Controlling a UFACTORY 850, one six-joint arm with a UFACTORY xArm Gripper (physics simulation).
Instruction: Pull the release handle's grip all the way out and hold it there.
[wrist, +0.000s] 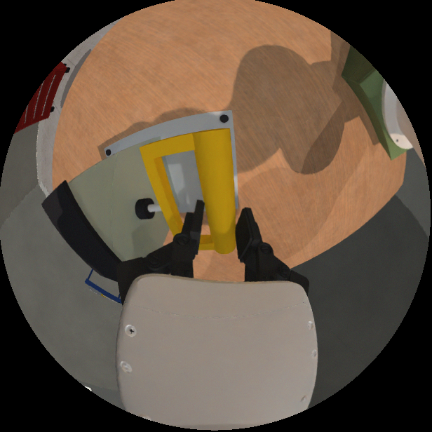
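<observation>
The release handle is a yellow frame (161, 185) with a thick round grip bar (216, 185) along its right side. It stands at the centre in front of a pale grey plate (170, 131) with dark screws. My gripper (220, 215) is shut on the lower part of the grip bar, with one black finger inside the frame's opening and the other against the bar's outer right side. The bar's lower end shows between the fingers. How far the grip is pulled out cannot be told from this view.
A pale green-grey panel (100, 190) with a black edge (75, 232) lies left of the handle, and a black knob (145, 208) on a short rod is near the frame. A green object (370, 92) is at the right, a red slotted object (42, 100) at upper left.
</observation>
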